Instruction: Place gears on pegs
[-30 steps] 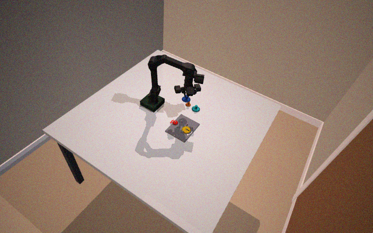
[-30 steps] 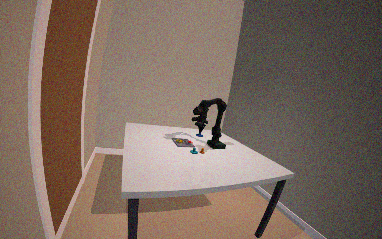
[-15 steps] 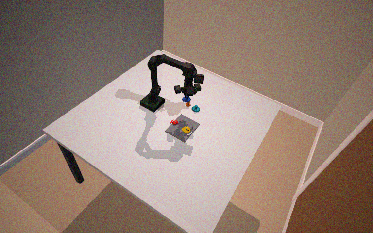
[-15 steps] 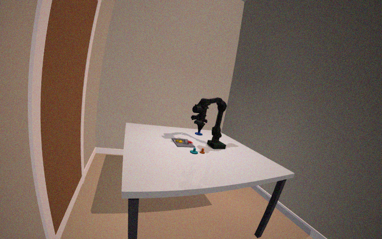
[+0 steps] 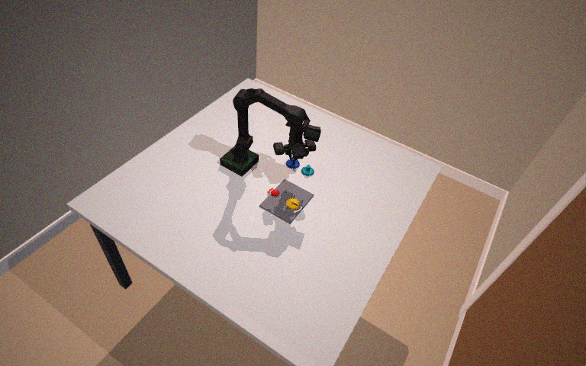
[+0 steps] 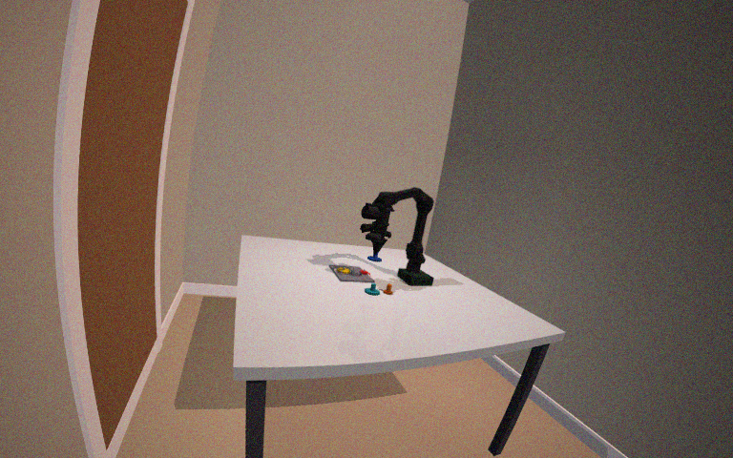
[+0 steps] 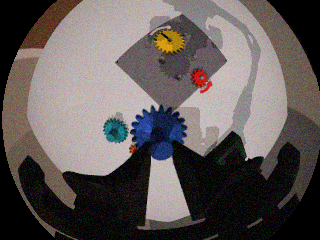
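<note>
The red gear lies 10 mm behind my gripper tip, 120 mm to the right of it and 130 mm below it. From my gripper tip the other things lie so: orange gear: 40 mm behind, 110 mm to the left, 130 mm below; blue gear: 10 mm below; teal gear: 30 mm ahead, 110 mm to the left, 130 mm below.
</note>
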